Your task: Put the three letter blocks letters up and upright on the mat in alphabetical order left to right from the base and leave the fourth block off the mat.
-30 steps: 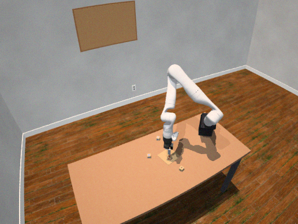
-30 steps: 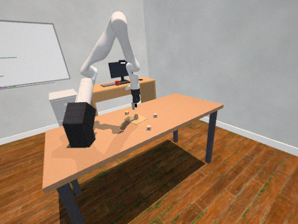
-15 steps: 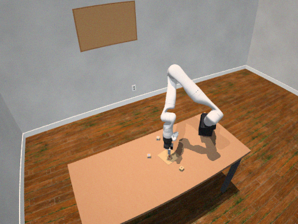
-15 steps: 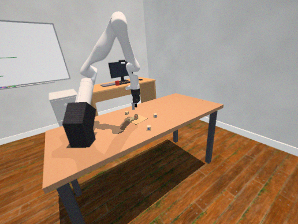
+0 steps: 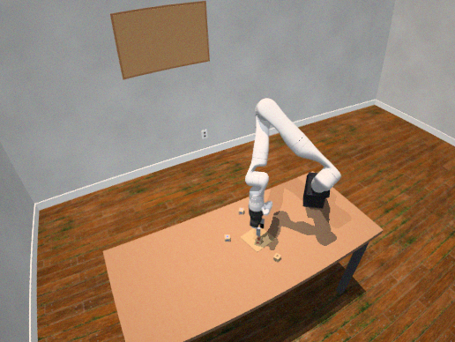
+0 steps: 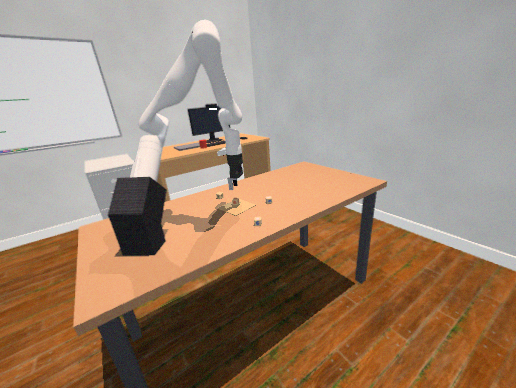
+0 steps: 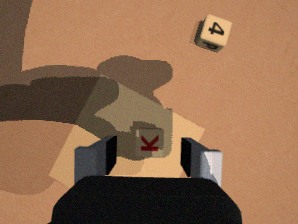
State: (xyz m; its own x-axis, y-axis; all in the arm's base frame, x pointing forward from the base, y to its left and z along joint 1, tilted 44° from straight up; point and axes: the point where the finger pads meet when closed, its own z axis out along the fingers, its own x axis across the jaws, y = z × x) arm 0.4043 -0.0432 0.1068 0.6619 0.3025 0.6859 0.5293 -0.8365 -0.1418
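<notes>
Right now the block is 9 cm below my hand. The rest, counted from my hand: pale square mat: 1 cm behind, 3 cm to the right, 11 cm below.
</notes>
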